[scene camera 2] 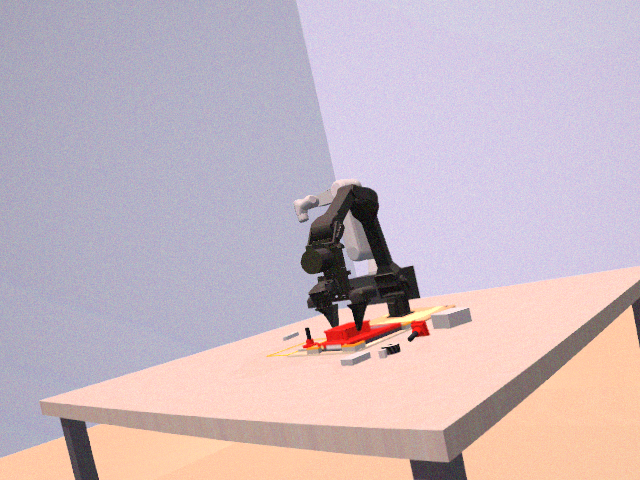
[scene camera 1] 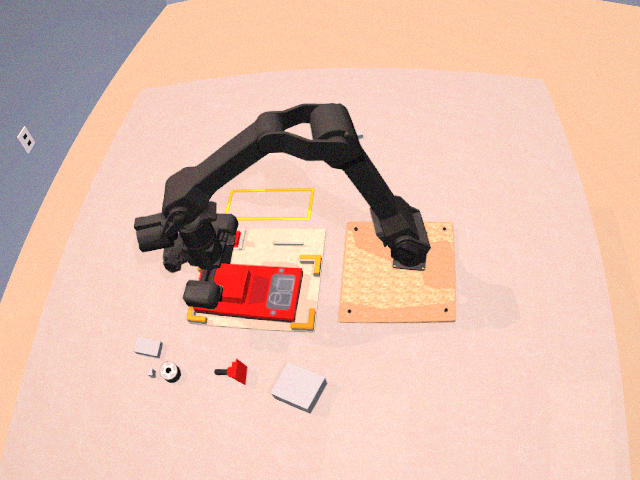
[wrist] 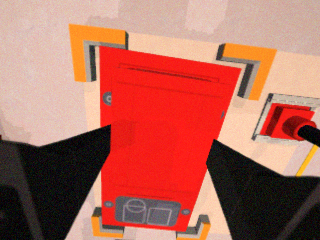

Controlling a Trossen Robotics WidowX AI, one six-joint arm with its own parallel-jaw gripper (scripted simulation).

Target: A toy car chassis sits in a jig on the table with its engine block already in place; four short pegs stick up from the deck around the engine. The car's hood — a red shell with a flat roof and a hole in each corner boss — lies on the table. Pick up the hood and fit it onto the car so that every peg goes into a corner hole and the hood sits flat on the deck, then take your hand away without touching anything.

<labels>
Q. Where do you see a red hood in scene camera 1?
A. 235, 278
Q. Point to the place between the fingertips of my gripper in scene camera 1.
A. At 223, 283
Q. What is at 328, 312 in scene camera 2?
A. My gripper.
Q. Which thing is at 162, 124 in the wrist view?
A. A red hood.
</labels>
